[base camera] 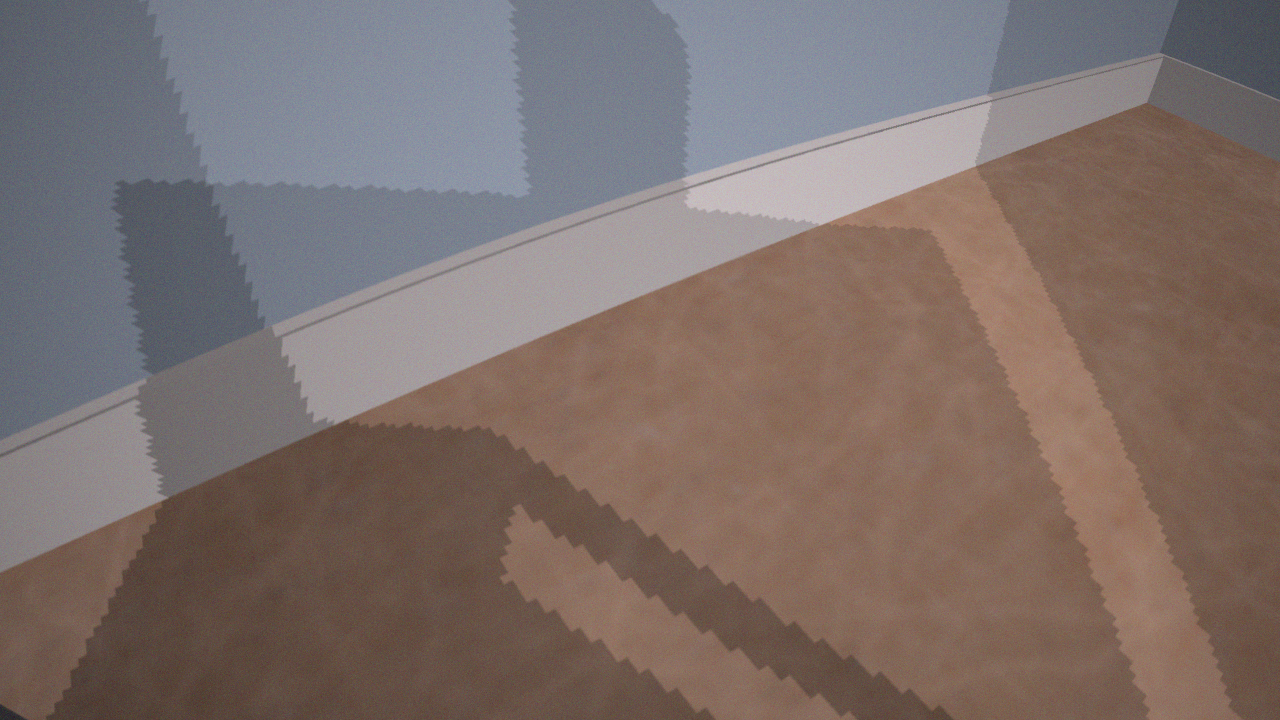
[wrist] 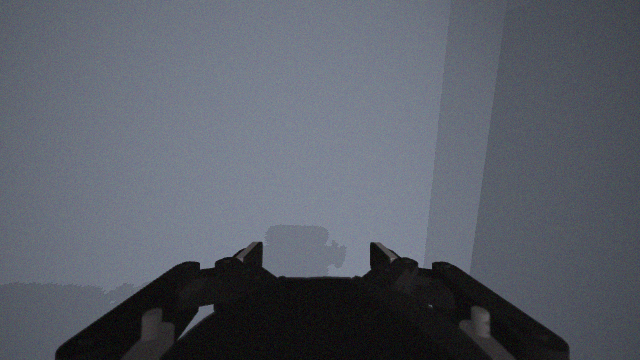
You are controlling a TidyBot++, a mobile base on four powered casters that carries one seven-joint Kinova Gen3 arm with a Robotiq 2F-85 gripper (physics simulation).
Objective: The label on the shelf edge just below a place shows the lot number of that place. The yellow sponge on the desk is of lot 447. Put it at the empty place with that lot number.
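Frame: origin at the arm's base, x right, y ahead, z up, level; metres.
Where they show: gripper, fingertip midpoint: [wrist: 316, 254].
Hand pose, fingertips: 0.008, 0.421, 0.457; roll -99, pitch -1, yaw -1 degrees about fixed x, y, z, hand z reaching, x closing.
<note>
After its pixels a point has its place, as x, y, z.
My gripper [wrist: 316, 254] {0.008, 0.421, 0.457} is open, with its two fingertips wide apart and no object between them; a blue-grey wall shows behind it in the wrist view. The yellow sponge, the desk, the shelf and its lot labels do not show in either view.
A blue-grey wall [base camera: 358, 89] {-0.170, 0.471, -0.176} [wrist: 250, 125] {-0.078, 0.536, 0.571} stands close ahead, with a white baseboard [base camera: 501, 304] {-0.110, 0.496, -0.353} running along its foot to a room corner at the upper right of the base view. Brown floor [base camera: 760, 385] {0.076, 0.463, -0.397} lies before it, crossed by shadows.
</note>
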